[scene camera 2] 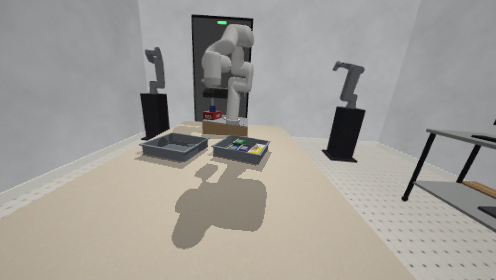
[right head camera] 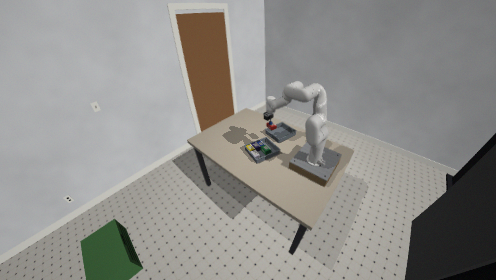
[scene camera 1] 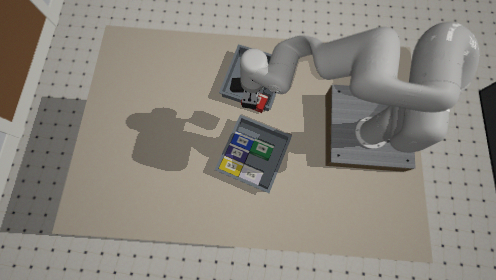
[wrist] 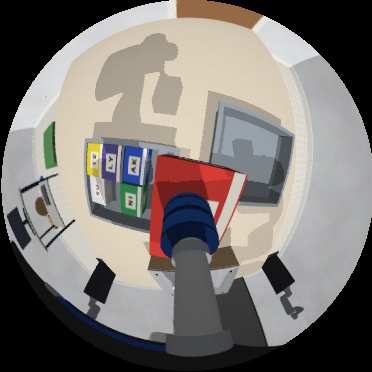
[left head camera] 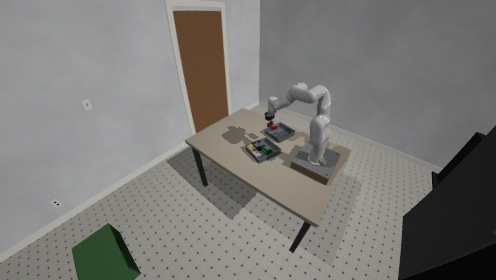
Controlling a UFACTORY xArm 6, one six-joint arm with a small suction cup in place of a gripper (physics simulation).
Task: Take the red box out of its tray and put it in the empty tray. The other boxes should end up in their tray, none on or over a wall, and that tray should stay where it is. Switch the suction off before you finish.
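Frame: origin at the arm's base, x ahead, y up, z right, level; centimetres.
Seen in the pictures: end effector, tool point: (scene camera 2: 212, 113) (right head camera: 270, 124) (wrist: 186, 205) (left head camera: 271, 125); arm's base, origin of the base link: (scene camera 2: 231, 119) (right head camera: 314, 160) (scene camera 1: 371, 132) (left head camera: 315, 159).
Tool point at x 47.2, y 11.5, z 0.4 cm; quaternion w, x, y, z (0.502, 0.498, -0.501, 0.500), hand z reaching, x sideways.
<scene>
Offsets run from my tool point to a thing's top centre. Level surfaces: height alone.
My gripper, a blue suction cup (wrist: 189, 220) (scene camera 2: 213, 109), is shut on the red box @(dx -1.0, dy +1.1, dz +0.2 cm) (wrist: 172, 175) (scene camera 2: 212, 115) (scene camera 1: 262, 103) (left head camera: 272, 126) (right head camera: 271, 126), holding it by its top, high above the table. In scene camera 1 the box overlaps the near right corner of the empty tray @(dx +1.7, dy -14.8, dz +18.0 cm) (scene camera 1: 237, 67) (scene camera 2: 165, 152) (wrist: 250, 130); in the wrist view it shows between the trays. The other tray @(dx -3.8, dy -14.8, dz -15.1 cm) (scene camera 1: 272, 167) (scene camera 2: 235, 154) holds the blue @(dx +1.4, dy -15.7, dz -11.0 cm) (scene camera 1: 242, 141), purple @(dx +2.7, dy -14.7, dz -16.4 cm) (scene camera 1: 236, 153), yellow @(dx +3.9, dy -15.0, dz -21.8 cm) (scene camera 1: 231, 166), green @(dx -6.7, dy -14.7, dz -12.9 cm) (scene camera 1: 261, 149) and white @(dx -4.1, dy -15.9, dz -23.7 cm) (scene camera 1: 251, 174) boxes, inside its walls.
The trays stand side by side on the table @(dy -19.8 cm) (scene camera 1: 150, 210), with a narrow gap between them. The robot base (scene camera 1: 345, 152) is on the right in scene camera 1. The arm's shadow (scene camera 1: 162, 140) falls left of the trays. The arm hides part of the empty tray there.
</scene>
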